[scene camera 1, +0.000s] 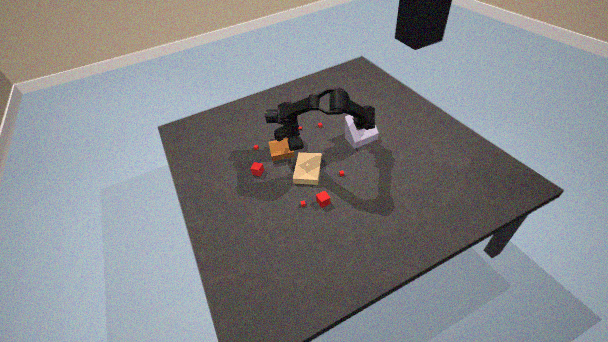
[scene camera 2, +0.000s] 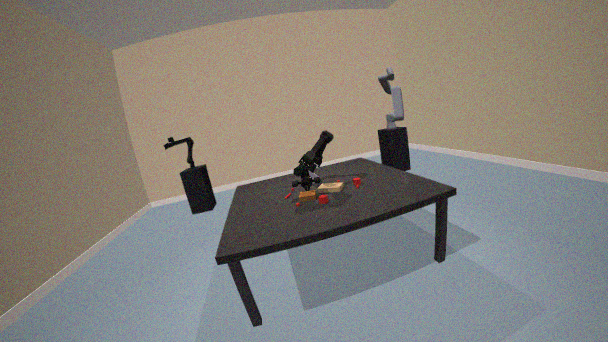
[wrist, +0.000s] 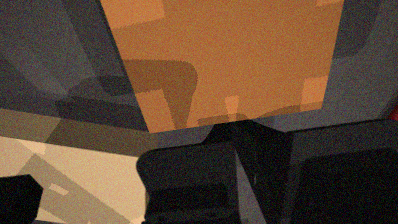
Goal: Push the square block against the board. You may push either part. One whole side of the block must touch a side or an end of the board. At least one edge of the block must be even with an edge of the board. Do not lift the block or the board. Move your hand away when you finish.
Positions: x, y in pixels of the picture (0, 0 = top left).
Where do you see a tan board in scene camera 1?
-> At 307, 170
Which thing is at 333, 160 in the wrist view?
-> My gripper.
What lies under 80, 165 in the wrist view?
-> A tan board.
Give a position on an orange square block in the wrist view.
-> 186, 71
